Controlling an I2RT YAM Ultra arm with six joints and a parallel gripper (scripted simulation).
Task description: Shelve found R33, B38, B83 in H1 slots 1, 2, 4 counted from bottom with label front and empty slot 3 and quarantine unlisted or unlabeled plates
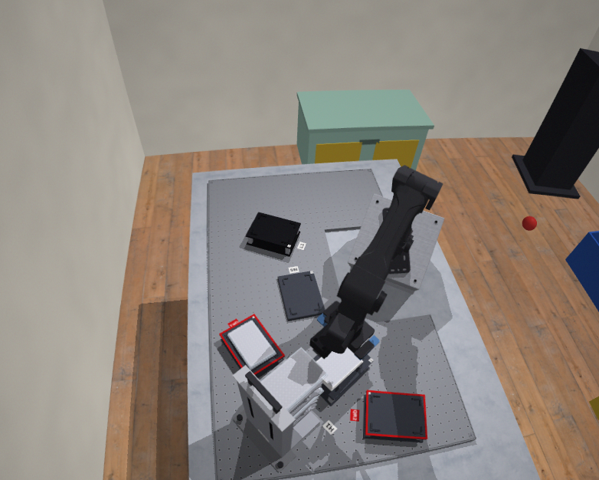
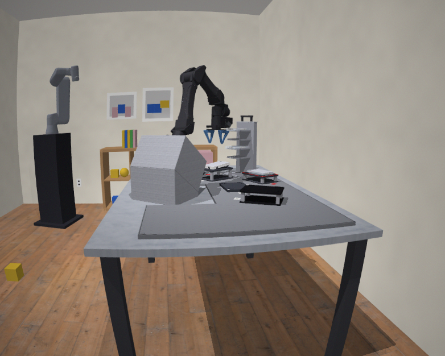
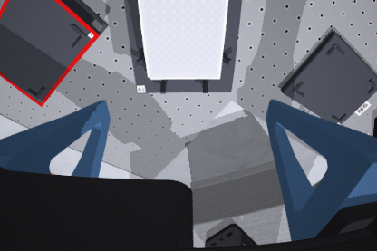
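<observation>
Right now my hand is 1 cm to the right of the white 96-well plate and 13 cm above it. From my hand the other things lie so: H1 deck label (1 cm ahead, 16 cm to the left, 20 cm below); RG label (7 cm behind, 7 cm to the right, 20 cm below); regrip nest RG (15 cm below).
</observation>
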